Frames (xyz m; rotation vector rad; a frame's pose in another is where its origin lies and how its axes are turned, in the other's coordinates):
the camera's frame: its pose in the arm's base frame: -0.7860 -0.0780 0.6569 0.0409 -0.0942 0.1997
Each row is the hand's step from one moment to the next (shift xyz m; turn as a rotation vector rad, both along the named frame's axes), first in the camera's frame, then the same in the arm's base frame.
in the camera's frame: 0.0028 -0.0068 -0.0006 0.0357 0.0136 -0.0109
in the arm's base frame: 0.0041 -0.0061 -0.0005 0.0331 0.0209 -0.0069
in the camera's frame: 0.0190 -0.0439 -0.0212 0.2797 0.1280 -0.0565
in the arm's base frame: 0.0292 -0.0382 -0.0206 0.2524 0.1830 -0.0249
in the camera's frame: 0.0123 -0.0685 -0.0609 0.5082 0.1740 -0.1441
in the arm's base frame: 0.0311 -0.0616 -0.0615 0.4739 0.2773 -0.0884
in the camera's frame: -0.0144 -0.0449 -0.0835 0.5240 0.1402 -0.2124
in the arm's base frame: 0.0024 -0.0426 -0.0859 0.5022 0.2507 -0.1558
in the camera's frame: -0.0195 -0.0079 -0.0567 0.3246 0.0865 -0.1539
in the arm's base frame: -0.0124 -0.0087 -0.0585 0.3132 0.1561 -0.1188
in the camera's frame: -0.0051 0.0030 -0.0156 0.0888 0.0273 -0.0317
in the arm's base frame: -0.0042 0.0027 -0.0159 0.0840 0.0457 -0.0220
